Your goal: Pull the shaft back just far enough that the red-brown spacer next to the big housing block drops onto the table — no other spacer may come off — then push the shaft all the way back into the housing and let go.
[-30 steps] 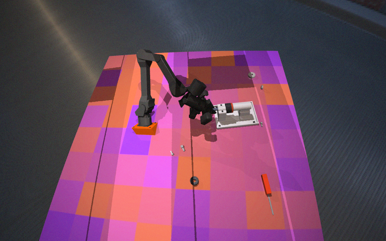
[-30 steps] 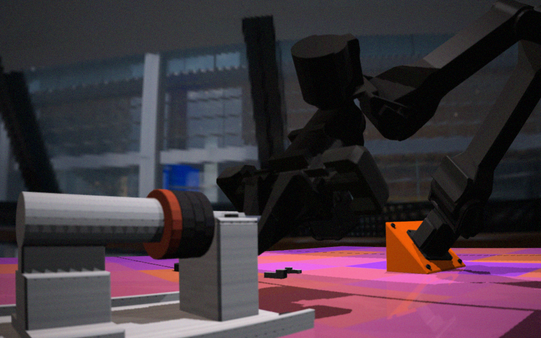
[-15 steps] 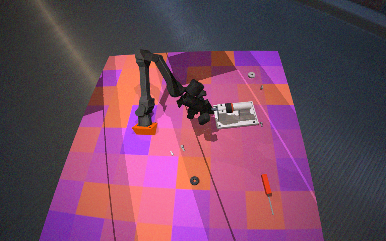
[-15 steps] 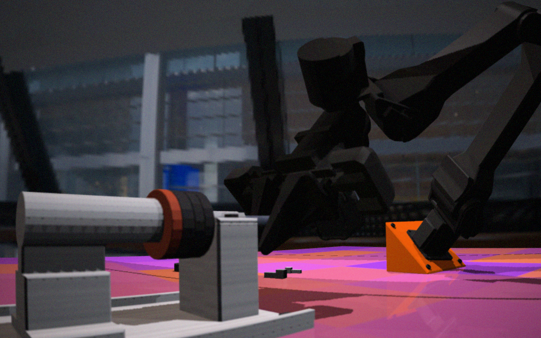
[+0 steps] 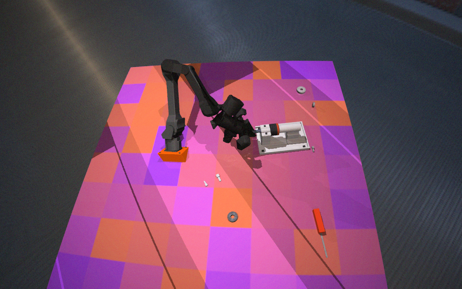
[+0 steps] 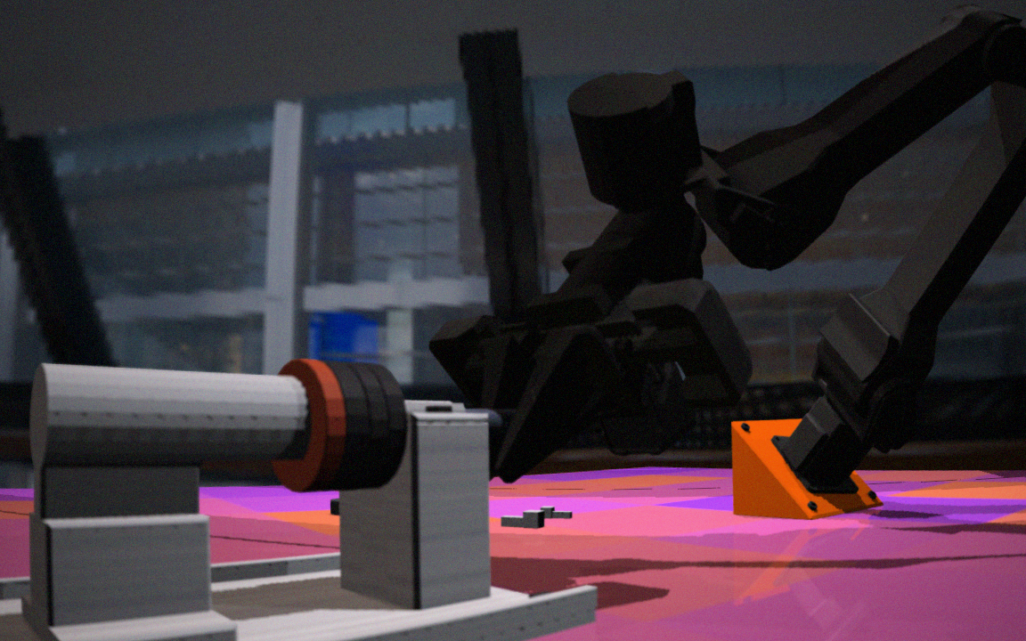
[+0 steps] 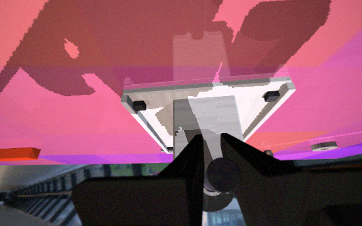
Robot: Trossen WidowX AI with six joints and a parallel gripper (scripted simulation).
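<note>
The blue-grey shaft is 3 cm ahead of my gripper tip, 2 cm above it and 1 cm to the left of it. Round my gripper tip: red-brown spacer 9 cm ahead, 2 cm to the left, 2 cm above; then black spacer 9 cm ahead, 2 cm to the left, 2 cm above; then grey washer 35 cm to the left, 21 cm ahead, 5 cm below.
</note>
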